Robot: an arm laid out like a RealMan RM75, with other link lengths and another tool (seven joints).
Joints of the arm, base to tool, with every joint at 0 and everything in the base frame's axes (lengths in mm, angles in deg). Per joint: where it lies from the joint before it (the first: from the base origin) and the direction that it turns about. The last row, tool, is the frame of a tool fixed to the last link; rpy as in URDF.
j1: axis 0 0 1 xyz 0 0 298.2
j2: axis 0 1 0 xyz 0 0 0
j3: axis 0 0 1 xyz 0 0 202.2
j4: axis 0 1 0 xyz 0 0 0
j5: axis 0 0 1 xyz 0 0 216.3
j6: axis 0 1 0 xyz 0 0 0
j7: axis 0 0 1 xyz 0 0 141.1
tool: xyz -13 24 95 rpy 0 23.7 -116.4
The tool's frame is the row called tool.
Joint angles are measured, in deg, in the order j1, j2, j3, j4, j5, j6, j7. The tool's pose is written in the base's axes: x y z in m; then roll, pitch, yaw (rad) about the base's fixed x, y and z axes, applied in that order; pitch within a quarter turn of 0, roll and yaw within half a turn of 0. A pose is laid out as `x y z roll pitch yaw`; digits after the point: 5 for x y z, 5 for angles.
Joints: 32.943, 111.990, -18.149, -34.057, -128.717, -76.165, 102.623
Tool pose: 0.26295 0.40178 0.08830 -2.39543 -0.85010 0.51076
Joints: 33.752, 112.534, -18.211, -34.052, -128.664, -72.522, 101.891
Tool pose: 0.26669 0.41282 0.08866 -2.37090 -0.89751 0.48080
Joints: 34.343, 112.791, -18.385, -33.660, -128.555, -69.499, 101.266
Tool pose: 0.27060 0.42095 0.08871 -2.35168 -0.93361 0.45387
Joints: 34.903, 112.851, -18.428, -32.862, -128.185, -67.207, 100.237
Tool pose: 0.27253 0.42715 0.08826 -2.33375 -0.95957 0.43652
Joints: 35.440, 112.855, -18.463, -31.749, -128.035, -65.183, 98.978
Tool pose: 0.27455 0.43146 0.08562 -2.32955 -0.98187 0.43254
